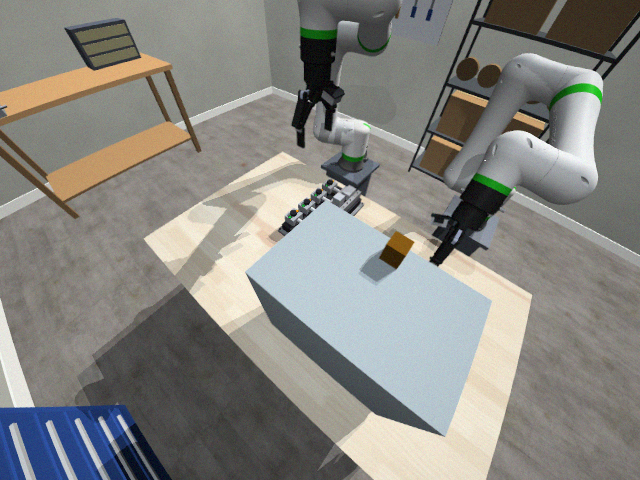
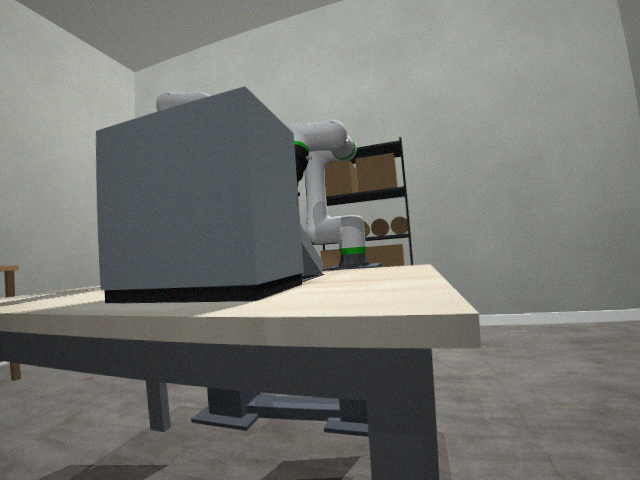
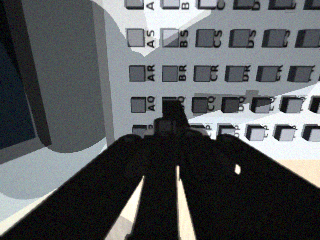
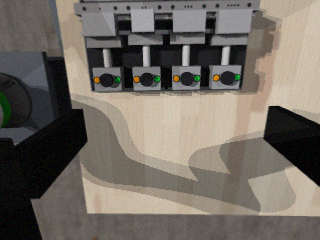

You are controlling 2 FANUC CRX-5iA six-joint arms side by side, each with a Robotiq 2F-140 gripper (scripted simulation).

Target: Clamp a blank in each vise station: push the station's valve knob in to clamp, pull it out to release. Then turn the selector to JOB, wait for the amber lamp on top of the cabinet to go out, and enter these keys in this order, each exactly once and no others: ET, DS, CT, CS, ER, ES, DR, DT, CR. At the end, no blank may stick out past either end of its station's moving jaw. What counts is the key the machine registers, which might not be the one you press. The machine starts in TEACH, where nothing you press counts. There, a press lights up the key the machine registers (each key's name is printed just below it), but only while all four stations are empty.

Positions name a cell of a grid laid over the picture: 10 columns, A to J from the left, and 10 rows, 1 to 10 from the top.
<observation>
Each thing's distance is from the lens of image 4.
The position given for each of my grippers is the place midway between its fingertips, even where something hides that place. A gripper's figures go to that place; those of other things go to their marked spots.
my right gripper (image 4: F6): 15 cm
grey blank (image 4: G2): 43 cm
grey blank (image 4: C2): 43 cm
grey blank (image 4: F1): 41 cm
</observation>
